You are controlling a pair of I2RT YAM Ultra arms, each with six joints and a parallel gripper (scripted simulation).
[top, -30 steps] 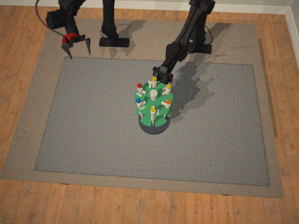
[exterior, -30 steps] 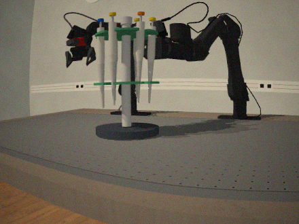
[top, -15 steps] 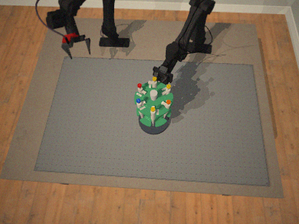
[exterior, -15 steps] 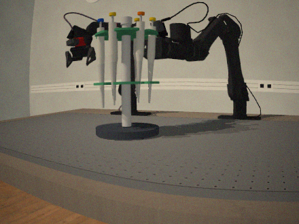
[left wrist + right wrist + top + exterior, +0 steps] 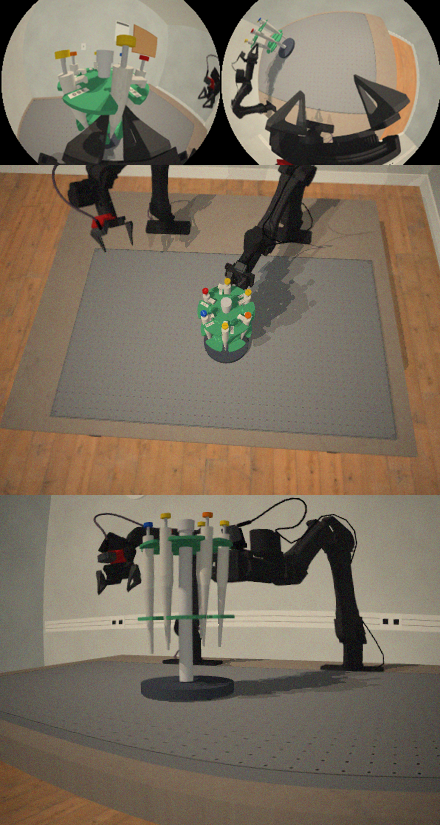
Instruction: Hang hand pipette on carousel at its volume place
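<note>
My left gripper is now 1 cm to the left of the pipette and 2 cm above it.
</note>
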